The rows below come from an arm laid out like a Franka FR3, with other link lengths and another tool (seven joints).
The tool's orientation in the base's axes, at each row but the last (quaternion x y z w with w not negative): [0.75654, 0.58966, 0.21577, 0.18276]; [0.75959, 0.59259, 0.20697, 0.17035]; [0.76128, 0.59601, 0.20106, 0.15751]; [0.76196, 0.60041, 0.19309, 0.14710]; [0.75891, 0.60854, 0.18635, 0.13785]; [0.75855, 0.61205, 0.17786, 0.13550]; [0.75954, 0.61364, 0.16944, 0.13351]
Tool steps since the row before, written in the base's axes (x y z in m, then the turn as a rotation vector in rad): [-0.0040, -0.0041, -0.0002, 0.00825, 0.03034, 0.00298]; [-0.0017, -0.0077, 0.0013, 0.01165, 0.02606, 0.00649]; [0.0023, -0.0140, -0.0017, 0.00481, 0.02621, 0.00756]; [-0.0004, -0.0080, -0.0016, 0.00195, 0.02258, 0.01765]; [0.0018, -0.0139, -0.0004, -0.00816, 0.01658, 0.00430]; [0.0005, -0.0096, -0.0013, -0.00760, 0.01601, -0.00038]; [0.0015, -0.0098, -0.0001, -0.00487, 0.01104, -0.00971]
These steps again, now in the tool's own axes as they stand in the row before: [-0.0048, -0.0024, -0.0019, 0.03154, 0.00108, 0.00130]; [-0.0077, 0.0011, -0.0019, 0.02850, 0.00669, 0.00011]; [-0.0133, 0.0045, 0.0026, 0.02734, 0.00140, -0.00420]; [-0.0080, 0.0008, 0.0012, 0.02442, 0.00440, -0.01448]; [-0.0133, 0.0045, 0.0009, 0.01511, -0.00891, -0.00722]; [-0.0094, 0.0019, 0.0013, 0.01417, -0.01028, -0.00277]; [-0.0093, 0.0034, 0.0007, 0.00896, -0.01064, 0.00681]
